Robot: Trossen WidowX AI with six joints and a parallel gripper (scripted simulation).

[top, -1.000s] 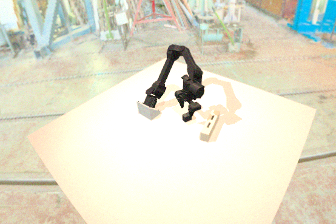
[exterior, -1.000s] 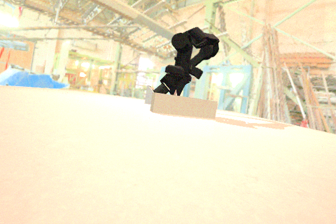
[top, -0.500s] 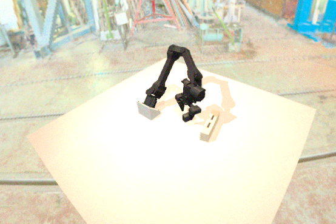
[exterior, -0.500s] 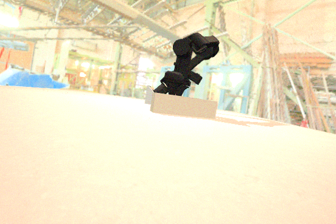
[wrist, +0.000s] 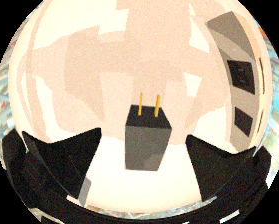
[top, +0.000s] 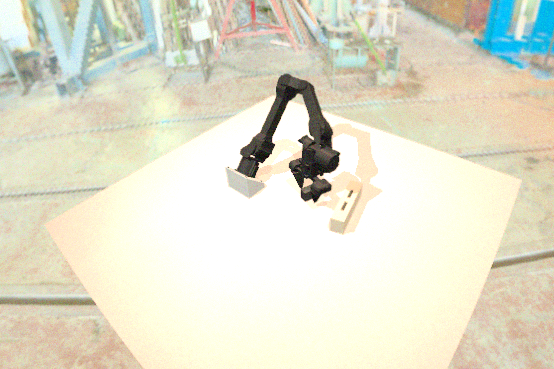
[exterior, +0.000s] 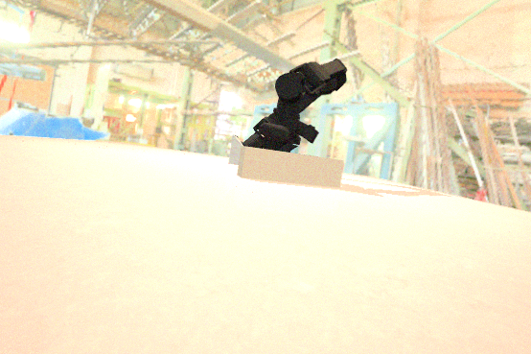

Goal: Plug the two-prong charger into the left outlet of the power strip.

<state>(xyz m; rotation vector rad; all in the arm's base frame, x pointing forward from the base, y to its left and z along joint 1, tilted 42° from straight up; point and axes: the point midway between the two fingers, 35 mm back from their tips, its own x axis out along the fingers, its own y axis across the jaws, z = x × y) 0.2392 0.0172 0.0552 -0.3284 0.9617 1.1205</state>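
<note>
Right now the dark charger is 10 mm ahead of my gripper tip, 20 mm to the left of it and 10 mm above it.
</note>
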